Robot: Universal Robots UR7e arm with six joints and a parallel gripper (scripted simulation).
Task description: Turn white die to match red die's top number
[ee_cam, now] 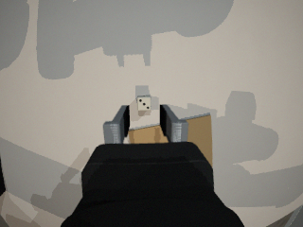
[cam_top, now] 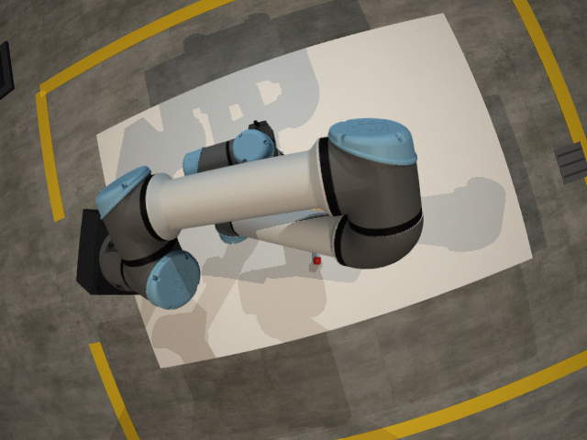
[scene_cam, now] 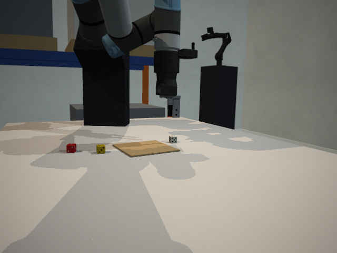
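The white die is 9 cm below my hand. Round my hand: yellow die (3 cm ahead, 23 cm to the right, 9 cm below); then red die (1 cm behind, 30 cm to the right, 9 cm below); then tan mat (4 cm ahead, 11 cm to the right, 10 cm below).
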